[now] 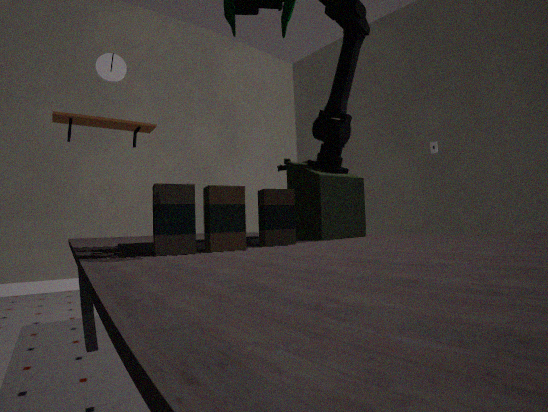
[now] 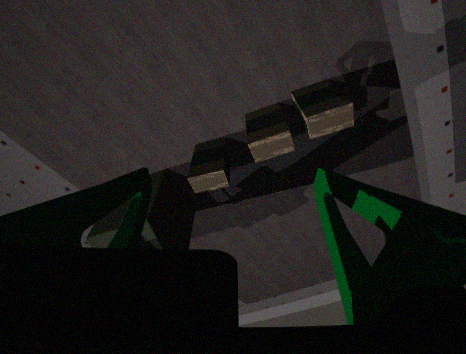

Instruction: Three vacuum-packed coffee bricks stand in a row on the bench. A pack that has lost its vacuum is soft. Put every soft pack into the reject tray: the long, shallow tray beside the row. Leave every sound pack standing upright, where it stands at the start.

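Frame: origin at the arm's base, x ahead, y left, z up, level; centimetres.
Seen in the pictures: gripper, fingertip midpoint: (image 1: 259, 35) (image 2: 232, 177); arm's base at its link origin: (image 1: 327, 169).
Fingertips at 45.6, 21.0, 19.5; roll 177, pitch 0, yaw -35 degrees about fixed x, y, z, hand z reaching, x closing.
Note:
Offsets run from my fingertips to a thing's top centre, as dx, dy, dz. Level surfaces: height alone.
Three banded coffee packs stand upright in a row: the left pack @[+9.0, -18.0, -28.2] (image 1: 174, 219) (image 2: 331, 121), the middle pack @[-2.5, -16.7, -28.2] (image 1: 225, 219) (image 2: 271, 146) and the right pack @[-18.0, -16.7, -28.2] (image 1: 277, 217) (image 2: 209, 181), nearest the green pedestal. Their sides look flat in the dim light; I cannot tell by sight which is soft. The reject tray (image 1: 136, 248) (image 2: 256, 190) is a dark, low shape along the far side of the row, partly hidden by the packs and in shadow; I see no pack in it. My gripper (image 1: 259, 36) (image 2: 232, 177) is open and empty, high above the row.
The green pedestal (image 1: 342, 207) (image 2: 171, 210) carries the arm at the right end of the row. The bench @[dz -42.2] (image 1: 325, 310) (image 2: 150, 90) ends at an edge beyond the left pack. A wall shelf (image 1: 102, 122) and a clock (image 1: 111, 67) are on the wall behind.

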